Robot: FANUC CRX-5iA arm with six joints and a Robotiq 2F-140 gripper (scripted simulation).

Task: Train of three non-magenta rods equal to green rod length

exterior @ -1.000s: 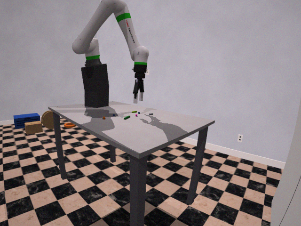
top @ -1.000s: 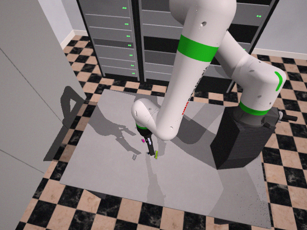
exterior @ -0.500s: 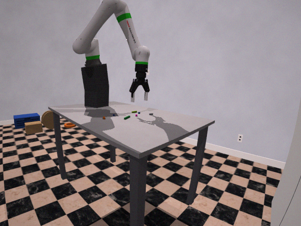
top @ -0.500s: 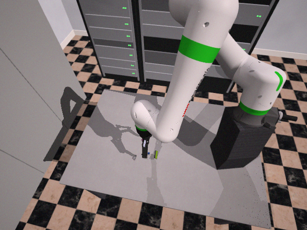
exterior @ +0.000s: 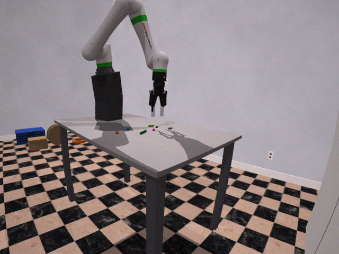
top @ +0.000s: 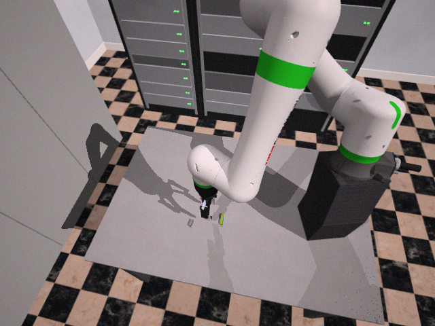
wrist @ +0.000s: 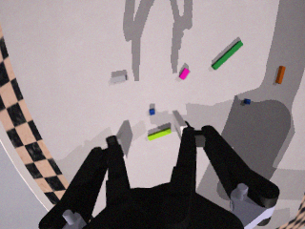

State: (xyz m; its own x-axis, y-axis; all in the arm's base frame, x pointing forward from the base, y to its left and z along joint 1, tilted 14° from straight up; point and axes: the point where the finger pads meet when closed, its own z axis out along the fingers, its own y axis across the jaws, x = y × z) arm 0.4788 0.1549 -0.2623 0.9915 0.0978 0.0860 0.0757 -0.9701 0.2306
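Now: the lime rod 10 cm below my hand, 5 cm behind it and 1 cm to the right of it. The rest, counted from my hand: magenta rod 10 cm below, 7 cm to the right, 7 cm ahead; then grey rod 10 cm below, 7 cm ahead, 6 cm to the left; then green rod 16 cm to the right, 10 cm below, 10 cm ahead.
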